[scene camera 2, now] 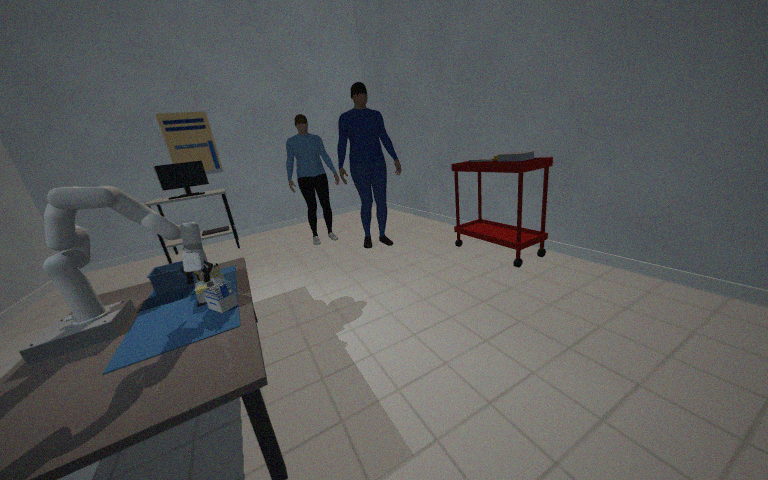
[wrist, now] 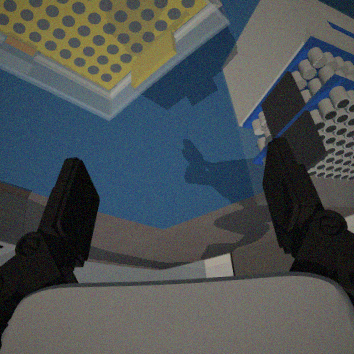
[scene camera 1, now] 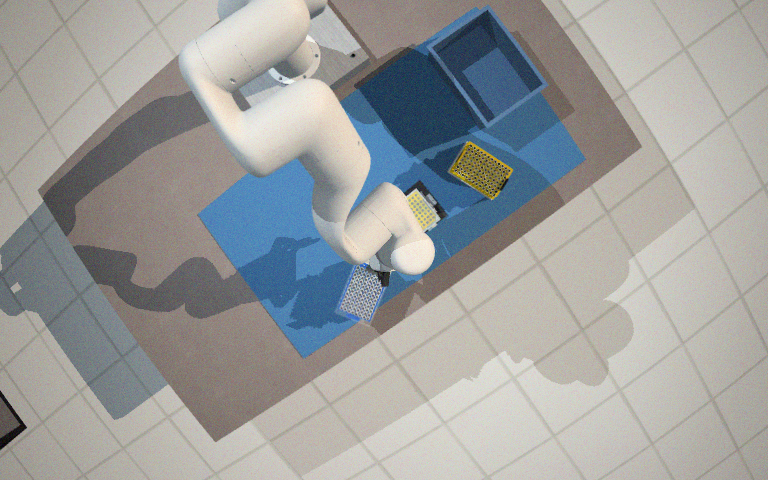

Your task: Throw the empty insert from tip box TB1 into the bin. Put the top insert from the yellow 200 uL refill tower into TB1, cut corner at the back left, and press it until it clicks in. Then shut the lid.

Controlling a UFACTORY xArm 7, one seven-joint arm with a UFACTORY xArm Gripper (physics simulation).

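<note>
Tip box TB1 (scene camera 1: 433, 225) (wrist: 75, 93) stands on the mat with the yellow, empty-holed insert (scene camera 1: 420, 208) (wrist: 87, 54) in it. A dark part (scene camera 1: 417, 186) shows along its far side in scene camera 1; I cannot tell how the lid stands. The yellow refill tower (scene camera 1: 481, 169) stands to the right of TB1, towards the bin (scene camera 1: 515, 104) (scene camera 2: 169, 281). My gripper (wrist: 175, 169) (scene camera 2: 207, 277) is open and empty. It hangs above the mat, between TB1 and the blue-edged tower. The arm mostly hides it in scene camera 1.
A blue-edged tower with white tips (scene camera 1: 362, 293) (scene camera 2: 221, 298) (wrist: 337, 112) stands close beside the right finger in the wrist view. The blue mat (scene camera 1: 237, 209) lies on the brown table (scene camera 1: 226, 384). Two people and a red cart (scene camera 2: 501, 165) stand away from the table.
</note>
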